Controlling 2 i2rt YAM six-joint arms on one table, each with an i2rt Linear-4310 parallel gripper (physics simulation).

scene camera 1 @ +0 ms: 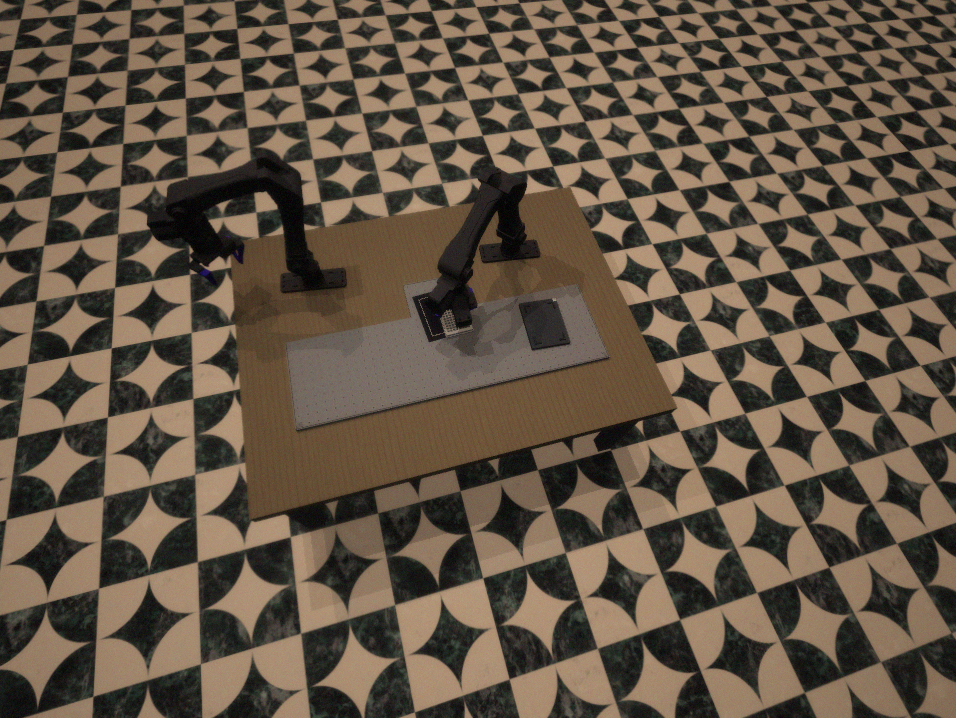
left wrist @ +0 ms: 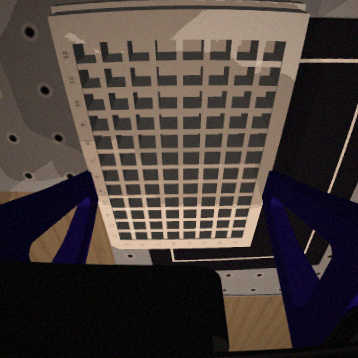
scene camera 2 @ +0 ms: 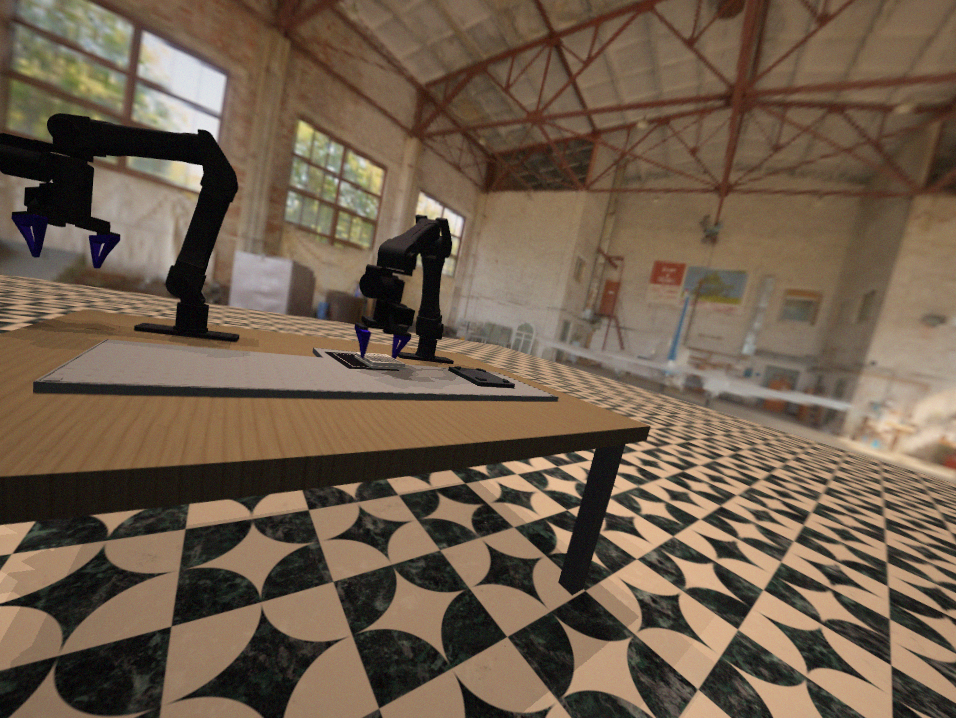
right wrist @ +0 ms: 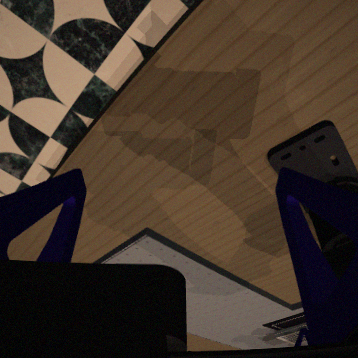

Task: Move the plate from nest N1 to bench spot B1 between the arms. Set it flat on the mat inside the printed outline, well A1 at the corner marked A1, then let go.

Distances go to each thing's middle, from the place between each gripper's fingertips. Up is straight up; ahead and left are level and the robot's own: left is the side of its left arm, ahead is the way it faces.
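Scene:
Black pad with printed outline point(scene camera 1: 432, 325): from my right hand 580 mm to the left, 110 mm below, 180 mm ahead. Well plate point(left wrist: 179, 117): 200 mm ahead of my right hand, 620 mm to the left, 100 mm below.
Well plate: 10 mm ahead of my left hand. Black pad with printed outline: from my left hand 10 mm behind, 40 mm to the right, 10 mm below.

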